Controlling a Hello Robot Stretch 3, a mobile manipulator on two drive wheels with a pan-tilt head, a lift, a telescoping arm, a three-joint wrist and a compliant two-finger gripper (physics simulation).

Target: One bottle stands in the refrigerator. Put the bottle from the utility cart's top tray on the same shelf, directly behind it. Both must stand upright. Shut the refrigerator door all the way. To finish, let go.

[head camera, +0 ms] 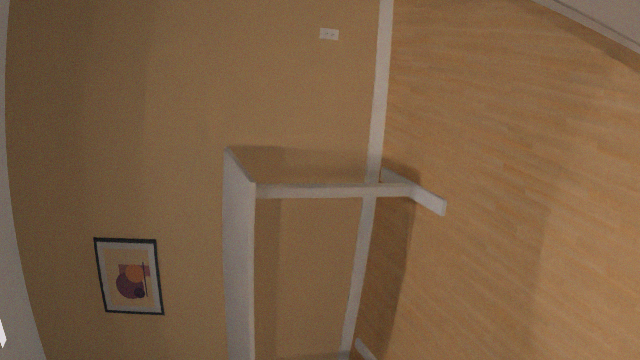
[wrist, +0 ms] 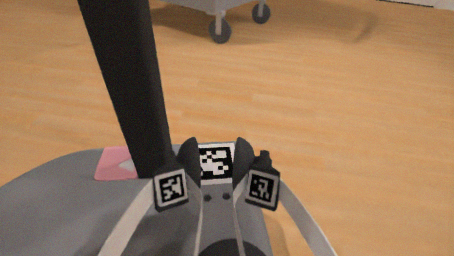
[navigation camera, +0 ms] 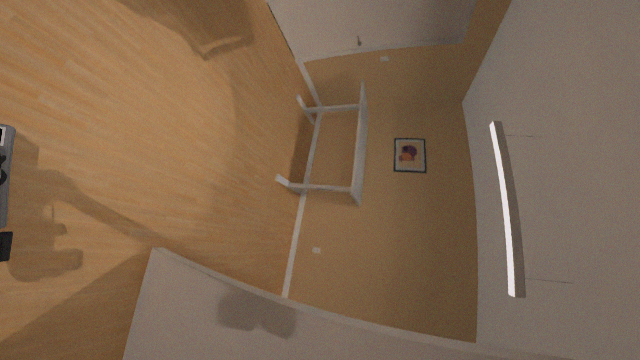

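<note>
My gripper is open and empty in the wrist view, with a gap between its two dark fingertips. It hangs over the grey robot base, and a marker on the base shows behind the gap. The underside of the grey utility cart with two of its wheels shows at the top of the wrist view, beyond the fingers and apart from them. The cart's top tray does not show. Neither bottle shows in these frames. I cannot make out the refrigerator or its door for certain.
A white table stands by the wall, with its legs on the floor. A large pale flat surface fills the bottom of the navigation view. A white door is at the top. A framed picture hangs above the table.
</note>
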